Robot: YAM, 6 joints.
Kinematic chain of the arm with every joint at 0, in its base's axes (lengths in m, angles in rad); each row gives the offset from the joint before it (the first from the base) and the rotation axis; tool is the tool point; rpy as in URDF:
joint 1: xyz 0 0 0.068 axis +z
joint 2: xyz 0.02 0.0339 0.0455 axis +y
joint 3: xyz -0.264 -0.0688 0 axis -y
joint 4: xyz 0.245 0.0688 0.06 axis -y
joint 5: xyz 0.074 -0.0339 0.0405 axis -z
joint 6: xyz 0.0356 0 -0.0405 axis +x
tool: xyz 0 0 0 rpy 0 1.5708 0
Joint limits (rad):
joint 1: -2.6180..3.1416
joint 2: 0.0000..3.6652
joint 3: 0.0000..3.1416
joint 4: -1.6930..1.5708
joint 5: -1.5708..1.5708
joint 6: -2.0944..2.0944
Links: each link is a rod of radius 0.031 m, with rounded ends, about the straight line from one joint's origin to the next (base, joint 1, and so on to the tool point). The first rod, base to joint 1, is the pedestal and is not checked.
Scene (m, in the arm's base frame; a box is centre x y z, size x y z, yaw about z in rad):
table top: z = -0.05
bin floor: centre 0.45 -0 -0.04 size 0.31 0.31 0.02 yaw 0.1
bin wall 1: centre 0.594 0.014 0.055 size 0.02 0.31 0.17 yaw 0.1
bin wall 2: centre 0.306 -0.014 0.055 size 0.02 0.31 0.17 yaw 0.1
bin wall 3: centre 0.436 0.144 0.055 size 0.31 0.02 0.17 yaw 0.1
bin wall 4: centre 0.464 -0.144 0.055 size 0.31 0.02 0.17 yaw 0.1
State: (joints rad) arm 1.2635 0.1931 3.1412 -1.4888 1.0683 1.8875
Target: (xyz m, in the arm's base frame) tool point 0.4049 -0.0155 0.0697
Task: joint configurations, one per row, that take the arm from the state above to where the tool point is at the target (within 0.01 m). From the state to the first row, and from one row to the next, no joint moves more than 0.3 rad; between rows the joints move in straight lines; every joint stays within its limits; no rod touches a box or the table.
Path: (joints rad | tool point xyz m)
1: 1.1098 0.4811 2.9681 -1.4733 1.0542 1.8875 | -0.1487 -0.3689 0.4150
2: 0.9560 0.7691 2.7950 -1.4578 1.0401 1.8875 | -0.1213 -0.2250 0.5403
3: 0.8023 1.0571 2.6219 -1.4422 1.0259 1.8875 | -0.0313 -0.0762 0.6001
4: 0.6485 1.3451 2.4488 -1.4267 1.0118 1.8875 | 0.1025 0.0398 0.5871
5: 0.4948 1.6331 2.2756 -1.4112 0.9977 1.8875 | 0.2463 0.0989 0.5070
6: 0.3410 1.9211 2.1025 -1.3957 0.9836 1.8875 | 0.3619 0.0970 0.3769
7: 0.1873 2.2091 1.9294 -1.3802 0.9695 1.8875 | 0.4191 0.0495 0.2218
8: 0.0335 2.4971 1.7563 -1.3647 0.9553 1.8875 | 0.4049 -0.0155 0.0697

